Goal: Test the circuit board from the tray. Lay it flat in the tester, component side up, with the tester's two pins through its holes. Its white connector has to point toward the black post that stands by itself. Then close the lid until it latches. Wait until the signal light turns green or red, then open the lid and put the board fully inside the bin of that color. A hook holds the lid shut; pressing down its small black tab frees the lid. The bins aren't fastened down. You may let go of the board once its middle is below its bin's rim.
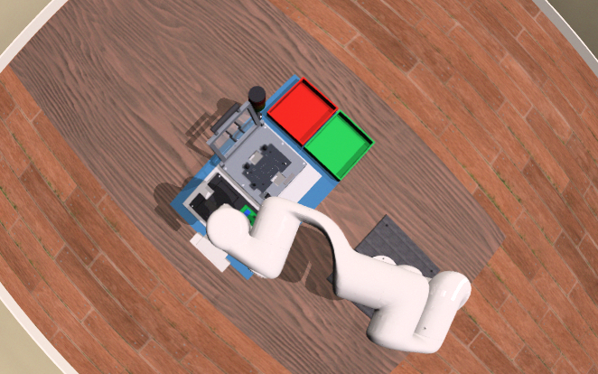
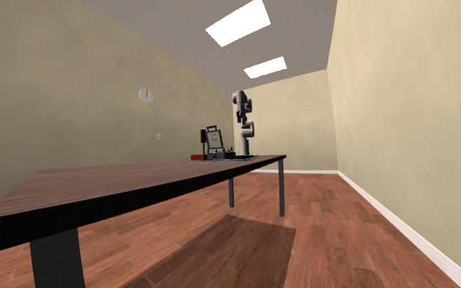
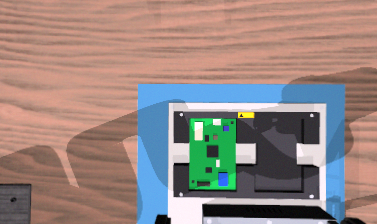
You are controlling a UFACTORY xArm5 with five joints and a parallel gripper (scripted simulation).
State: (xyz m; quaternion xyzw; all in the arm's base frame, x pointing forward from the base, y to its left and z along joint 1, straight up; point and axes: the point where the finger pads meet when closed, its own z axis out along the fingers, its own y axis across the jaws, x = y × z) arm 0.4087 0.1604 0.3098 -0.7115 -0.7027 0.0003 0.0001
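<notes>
My gripper is now 29 cm above the green circuit board. The rest, counted from my hand: green bin: 5 cm behind, 37 cm to the right, 30 cm below; tester lid: 18 cm ahead, 17 cm to the right, 13 cm below; red bin: 10 cm ahead, 37 cm to the right, 30 cm below.
</notes>
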